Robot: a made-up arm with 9 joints.
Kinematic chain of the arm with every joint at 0, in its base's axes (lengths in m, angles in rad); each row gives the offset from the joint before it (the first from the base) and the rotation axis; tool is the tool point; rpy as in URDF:
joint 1: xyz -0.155 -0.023 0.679 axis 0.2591 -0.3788 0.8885
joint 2: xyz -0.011 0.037 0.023 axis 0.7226 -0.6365 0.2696
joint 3: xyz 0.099 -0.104 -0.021 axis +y
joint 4: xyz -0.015 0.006 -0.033 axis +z
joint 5: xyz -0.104 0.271 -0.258 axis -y
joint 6: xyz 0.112 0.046 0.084 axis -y
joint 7: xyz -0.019 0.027 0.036 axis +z
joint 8: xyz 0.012 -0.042 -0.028 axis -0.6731 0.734 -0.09
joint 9: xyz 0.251 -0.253 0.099 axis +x
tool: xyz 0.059 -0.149 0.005 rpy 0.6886 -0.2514 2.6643
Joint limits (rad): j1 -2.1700..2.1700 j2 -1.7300..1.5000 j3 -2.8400..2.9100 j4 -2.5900..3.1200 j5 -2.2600..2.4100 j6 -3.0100..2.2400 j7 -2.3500..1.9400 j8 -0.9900..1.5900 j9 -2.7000..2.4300
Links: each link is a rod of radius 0.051 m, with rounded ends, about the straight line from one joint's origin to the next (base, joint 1, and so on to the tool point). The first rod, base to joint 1, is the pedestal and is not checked.
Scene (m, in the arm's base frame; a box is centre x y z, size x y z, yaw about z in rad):
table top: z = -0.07
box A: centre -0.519 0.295 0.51 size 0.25 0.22 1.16 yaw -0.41
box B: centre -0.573 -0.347 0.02 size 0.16 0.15 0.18 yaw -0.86
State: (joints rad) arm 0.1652 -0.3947 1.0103 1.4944 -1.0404 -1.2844 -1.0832 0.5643 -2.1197
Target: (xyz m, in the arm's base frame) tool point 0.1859 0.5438 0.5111
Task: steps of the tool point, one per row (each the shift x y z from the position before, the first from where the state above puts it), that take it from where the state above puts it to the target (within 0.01 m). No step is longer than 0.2 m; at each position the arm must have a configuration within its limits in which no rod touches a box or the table.
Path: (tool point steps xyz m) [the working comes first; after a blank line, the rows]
Joints at the target: -0.6876 -1.1395 1.6685 1.5227 -1.2069 -1.5993 -2.2904 -0.0870 -1.5129
Straight joint move there: touches box A.

1: 0.1112 0.0992 0.0469
2: 0.1244 0.0273 0.0753
3: 0.1084 -0.0471 0.0839
4: 0.0670 -0.1086 0.0744
5: 0.0088 -0.1457 0.0508
6: 0.0393 0.1466 -0.0197
7: 0.0194 0.1356 -0.0717
8: -0.0203 0.1217 -0.0883
9: -0.0539 0.1134 -0.0647
10: -0.0578 0.1112 -0.0142
11: 0.1389 0.0896 -0.0088
12: 0.1740 0.0664 0.0122

